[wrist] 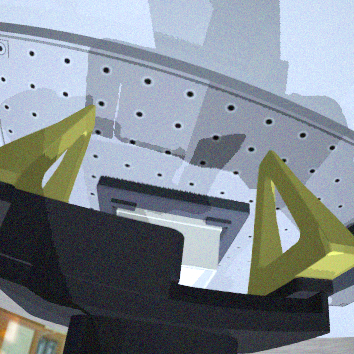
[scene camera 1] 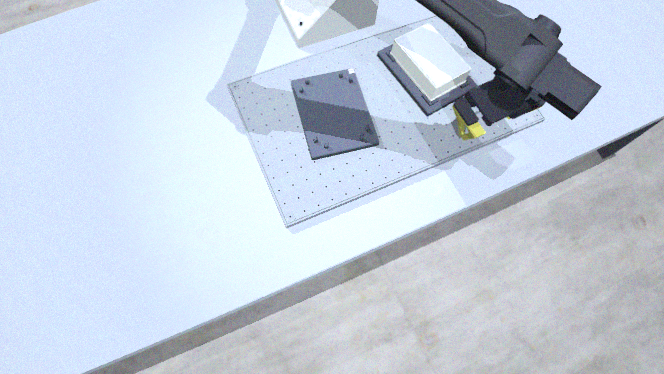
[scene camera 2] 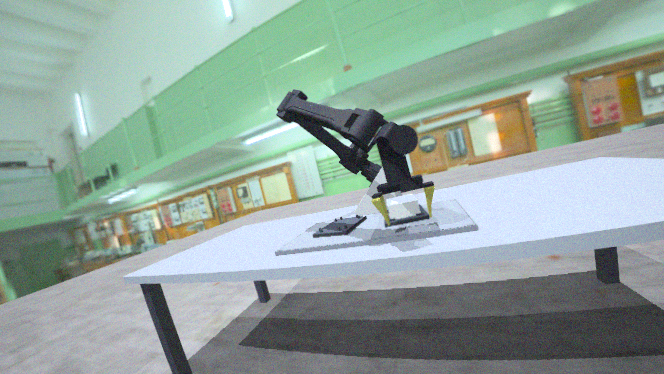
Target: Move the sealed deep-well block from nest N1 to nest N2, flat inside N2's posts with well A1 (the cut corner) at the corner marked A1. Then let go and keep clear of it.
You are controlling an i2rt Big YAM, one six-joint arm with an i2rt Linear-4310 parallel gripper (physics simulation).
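Frame: origin at the arm's base, x ahead, y left, z up, level; centimetres.
Where they show: gripper, fingertip midpoint: (wrist: 181, 134) (scene camera 1: 484, 126) (scene camera 2: 409, 221); arm's base at its link origin: (scene camera 2: 380, 177).
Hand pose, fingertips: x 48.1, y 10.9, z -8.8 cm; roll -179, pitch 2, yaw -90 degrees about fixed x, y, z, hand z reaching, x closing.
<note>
Each offset is from my fingertips to the top centre of the thing. Level surfaces: height alone.
The white deep-well block @(dx -15.8, dy -2.1, dz +2.8 cm) (scene camera 1: 430, 57) (scene camera 2: 403, 207) (wrist: 202, 245) sits in the dark nest N1 @(dx -15.8, dy -2.1, dz -0.8 cm) (scene camera 1: 433, 108) (wrist: 175, 194); its cut corner cannot be made out. The dark nest N2 @(dx -14.7, dy -22.5, dz -0.4 cm) (scene camera 1: 332, 115) (scene camera 2: 340, 227) holds no block; small posts stand near its corners, and a small white mark @(dx -21.1, dy -15.7, dz -1.3 cm) (scene camera 1: 351, 71) shows at one far corner. My gripper (scene camera 1: 487, 128) (scene camera 2: 408, 220) (wrist: 181, 134) is open, with nothing between its yellow fingers. In scene camera 1 it is beside the block's near right end; one finger is mostly hidden. In the wrist view the gripper body hides part of the block.
Both nests are on a perforated board @(dx -13.1, dy -12.0, dz -2.5 cm) (scene camera 1: 280, 175) (scene camera 2: 300, 246) (wrist: 150, 97) on the white table @(dz -3.8 cm) (scene camera 1: 175, 200) (scene camera 2: 210, 265). A pale angular object (scene camera 1: 340, 22) stands behind the board. The table's front edge runs past the board's near side.
</note>
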